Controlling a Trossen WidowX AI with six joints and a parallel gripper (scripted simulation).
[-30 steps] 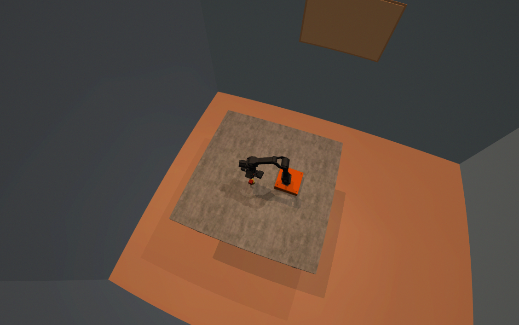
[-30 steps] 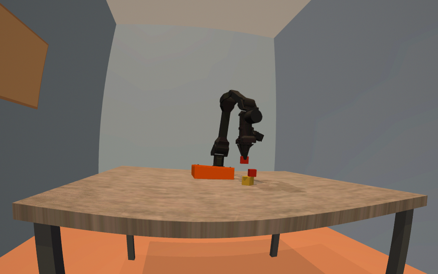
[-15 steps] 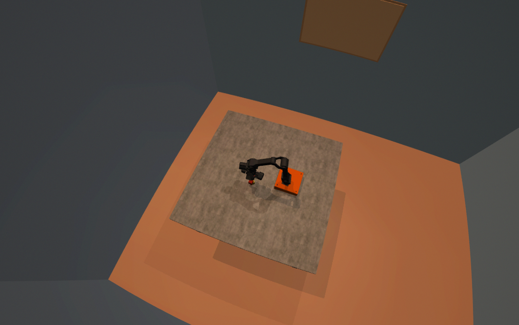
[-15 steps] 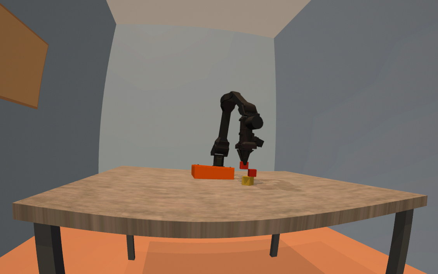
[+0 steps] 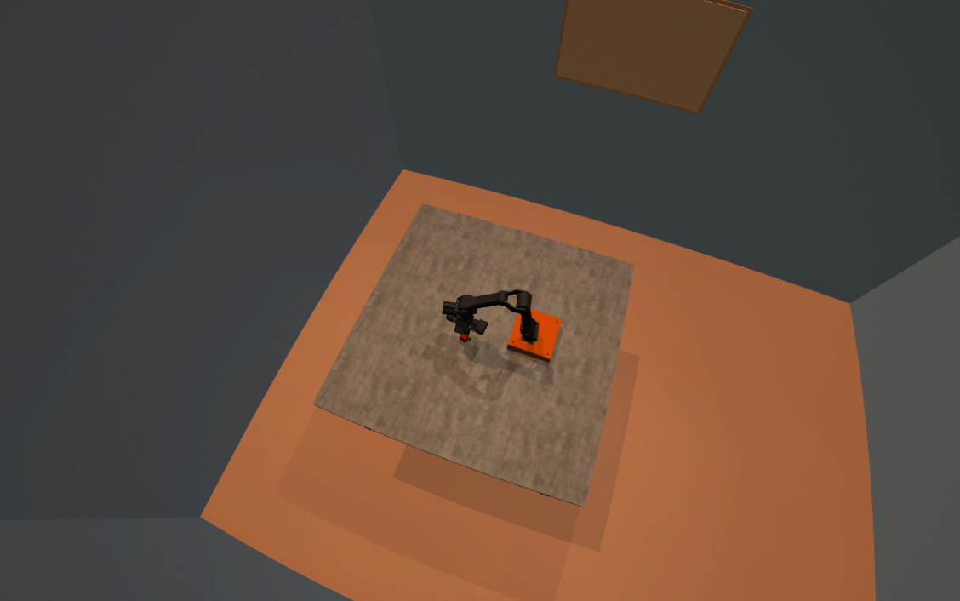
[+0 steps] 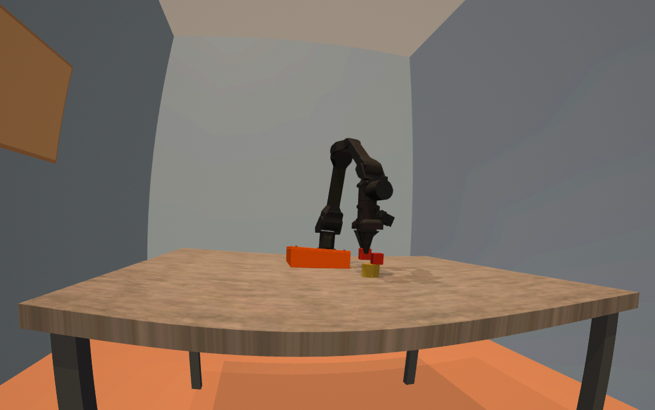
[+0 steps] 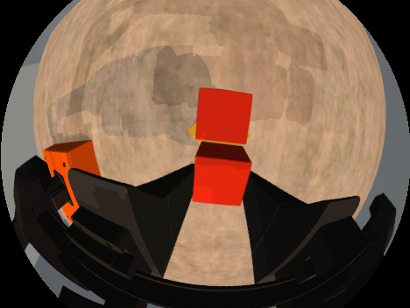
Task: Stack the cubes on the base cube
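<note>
The yellow cube is 50 mm below my gripper tip and 20 mm to the left of it.
</note>
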